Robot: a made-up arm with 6 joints.
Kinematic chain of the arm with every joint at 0, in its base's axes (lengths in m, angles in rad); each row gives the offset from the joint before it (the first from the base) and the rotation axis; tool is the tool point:
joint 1: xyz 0 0 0.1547 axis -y
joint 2: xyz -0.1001 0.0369 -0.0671 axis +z
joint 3: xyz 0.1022 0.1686 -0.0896 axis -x
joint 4: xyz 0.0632 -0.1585 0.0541 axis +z
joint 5: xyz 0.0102 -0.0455 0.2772 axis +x
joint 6: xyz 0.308 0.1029 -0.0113 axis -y
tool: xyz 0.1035 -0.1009 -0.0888
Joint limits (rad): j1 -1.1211..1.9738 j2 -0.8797..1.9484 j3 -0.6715..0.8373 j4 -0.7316..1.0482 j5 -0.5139..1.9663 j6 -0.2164..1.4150
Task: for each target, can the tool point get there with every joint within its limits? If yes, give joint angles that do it. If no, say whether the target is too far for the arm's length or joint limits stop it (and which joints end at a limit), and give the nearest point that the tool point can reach.
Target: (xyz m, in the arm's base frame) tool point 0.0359 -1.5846 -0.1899
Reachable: no: too far | nearest point 0.0194 -0.6149 -0.0314 | short by 0.983 m
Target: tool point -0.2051 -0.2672 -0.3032
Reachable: no: joint limits stop it (at a limit: joint 1, joint 3, joint 4, joint 5, joint 6) | nearest point -0.1173 -0.2767 -0.2755 | short by 0.093 m
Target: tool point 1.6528 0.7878 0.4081
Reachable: no: too far | nearest point 0.5777 0.3276 0.2433 | short by 1.181 m
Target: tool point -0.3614 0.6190 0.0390
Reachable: yes | joints 0.1741 1.2897 0.6753 0.8350 0.0637 0.1107
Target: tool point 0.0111 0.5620 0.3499
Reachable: yes | joints 0.8241 1.3234 -0.0036 -0.3953 1.0379 -0.0010
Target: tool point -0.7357 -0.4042 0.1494
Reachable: no: joint limits stop it (at a limit: joint 1, joint 2, joint 4) | nearest point -0.5146 -0.2724 0.1813 | short by 0.259 m
